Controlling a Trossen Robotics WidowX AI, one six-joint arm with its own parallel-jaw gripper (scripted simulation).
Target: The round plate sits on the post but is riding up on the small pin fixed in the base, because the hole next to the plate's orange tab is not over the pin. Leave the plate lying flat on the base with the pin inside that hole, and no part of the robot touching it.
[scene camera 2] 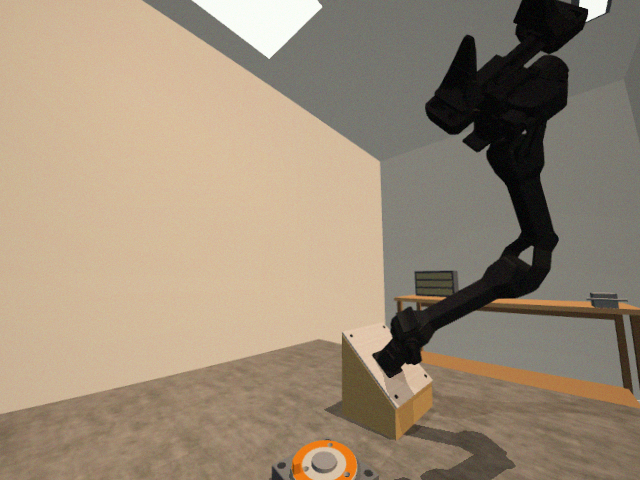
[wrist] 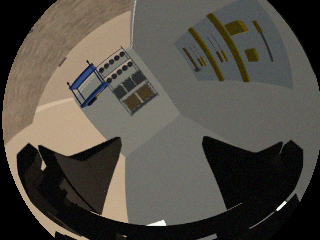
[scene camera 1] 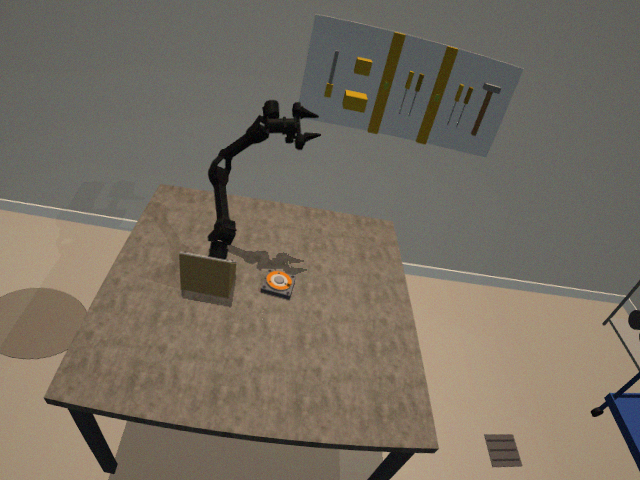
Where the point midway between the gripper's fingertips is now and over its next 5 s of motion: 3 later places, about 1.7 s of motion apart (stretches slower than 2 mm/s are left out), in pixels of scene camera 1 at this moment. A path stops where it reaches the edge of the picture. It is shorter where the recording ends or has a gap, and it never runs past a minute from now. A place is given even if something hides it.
The gripper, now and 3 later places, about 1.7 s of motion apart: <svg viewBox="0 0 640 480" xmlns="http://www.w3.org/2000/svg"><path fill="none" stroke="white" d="M319 125L294 274L290 284L287 286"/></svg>
